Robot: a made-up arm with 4 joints. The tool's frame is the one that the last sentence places.
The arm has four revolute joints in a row. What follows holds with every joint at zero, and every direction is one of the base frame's. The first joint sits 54 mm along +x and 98 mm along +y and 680 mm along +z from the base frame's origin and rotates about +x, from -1.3 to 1.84 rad. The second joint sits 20 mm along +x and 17 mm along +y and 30 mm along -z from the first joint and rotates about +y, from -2.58 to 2.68 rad. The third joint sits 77 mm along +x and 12 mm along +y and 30 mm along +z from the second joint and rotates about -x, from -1.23 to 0.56 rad. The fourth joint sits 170 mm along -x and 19 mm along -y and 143 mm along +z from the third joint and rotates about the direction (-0.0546, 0.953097, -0.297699), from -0.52 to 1.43 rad. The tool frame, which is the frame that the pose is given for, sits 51 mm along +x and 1 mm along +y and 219 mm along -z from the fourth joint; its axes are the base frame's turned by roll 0.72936, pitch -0.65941 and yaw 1.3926 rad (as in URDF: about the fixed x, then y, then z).
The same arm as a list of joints. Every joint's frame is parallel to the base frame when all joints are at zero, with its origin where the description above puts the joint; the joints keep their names.
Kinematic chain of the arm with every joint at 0, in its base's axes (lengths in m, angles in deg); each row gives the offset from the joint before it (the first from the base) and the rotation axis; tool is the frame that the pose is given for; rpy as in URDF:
joint 1: xyz 0.054 0.098 0.68 axis +x
joint 2: xyz 0.02 0.017 -0.03 axis +y
joint 3: xyz 0.077 0.012 0.03 axis -x
joint 4: xyz -0.17 -0.019 0.143 axis -0.0546 0.953097 -0.297699
tool: xyz 0.051 0.001 -0.219 rpy 41.79 -37.78 79.79
Joint limits (deg, base to tool): -74.48..105.42 -147.82..153.55 -70.47..32.09 -29.79..81.93

